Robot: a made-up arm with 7 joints.
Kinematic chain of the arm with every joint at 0, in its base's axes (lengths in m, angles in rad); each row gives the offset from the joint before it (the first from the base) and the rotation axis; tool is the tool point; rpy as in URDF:
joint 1: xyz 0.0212 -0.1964 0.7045 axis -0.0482 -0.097 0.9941
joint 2: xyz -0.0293 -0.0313 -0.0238 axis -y
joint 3: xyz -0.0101 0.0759 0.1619 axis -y
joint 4: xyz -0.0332 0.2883 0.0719 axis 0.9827 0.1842 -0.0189
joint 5: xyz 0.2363 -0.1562 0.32 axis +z
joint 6: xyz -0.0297 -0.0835 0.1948 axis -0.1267 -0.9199 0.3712
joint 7: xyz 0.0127 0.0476 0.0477 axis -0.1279 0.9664 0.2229
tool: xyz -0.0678 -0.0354 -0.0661 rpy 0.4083 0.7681 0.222
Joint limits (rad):
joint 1: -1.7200..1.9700
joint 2: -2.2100..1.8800
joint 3: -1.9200..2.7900
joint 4: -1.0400..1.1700
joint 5: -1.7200..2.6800
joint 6: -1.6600..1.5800
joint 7: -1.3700..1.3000
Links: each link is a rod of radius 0.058 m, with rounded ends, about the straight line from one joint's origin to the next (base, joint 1, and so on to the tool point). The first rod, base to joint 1, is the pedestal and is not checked.
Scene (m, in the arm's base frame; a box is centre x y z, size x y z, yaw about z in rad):
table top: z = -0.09
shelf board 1: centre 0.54 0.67 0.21 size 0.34 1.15 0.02 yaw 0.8
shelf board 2: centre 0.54 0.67 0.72 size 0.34 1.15 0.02 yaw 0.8
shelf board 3: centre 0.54 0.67 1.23 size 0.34 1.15 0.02 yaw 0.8
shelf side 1: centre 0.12 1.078 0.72 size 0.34 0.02 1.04 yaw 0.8
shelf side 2: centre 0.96 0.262 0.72 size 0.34 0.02 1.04 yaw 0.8
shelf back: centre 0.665 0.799 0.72 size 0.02 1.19 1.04 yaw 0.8
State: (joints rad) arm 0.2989 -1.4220 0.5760 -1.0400 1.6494 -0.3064 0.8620
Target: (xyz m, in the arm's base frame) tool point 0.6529 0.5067 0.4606
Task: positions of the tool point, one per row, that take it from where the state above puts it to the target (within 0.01 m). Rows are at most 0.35 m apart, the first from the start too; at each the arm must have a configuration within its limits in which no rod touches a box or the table.
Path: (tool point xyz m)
1: 0.2333 0.8172 0.9117
2: -0.0328 0.8395 0.8055
3: -0.3057 0.7725 0.6893
4: -0.5511 0.6113 0.5770
5: -0.7331 0.3717 0.4818
6: -0.8284 0.0873 0.4130
7: -0.6971 0.3719 0.4169
8: -0.4740 0.5958 0.4296
9: -0.1884 0.7277 0.4458
10: 0.1204 0.7524 0.4595
11: 0.4120 0.6730 0.4658
12: 0.6529 0.5067 0.4605

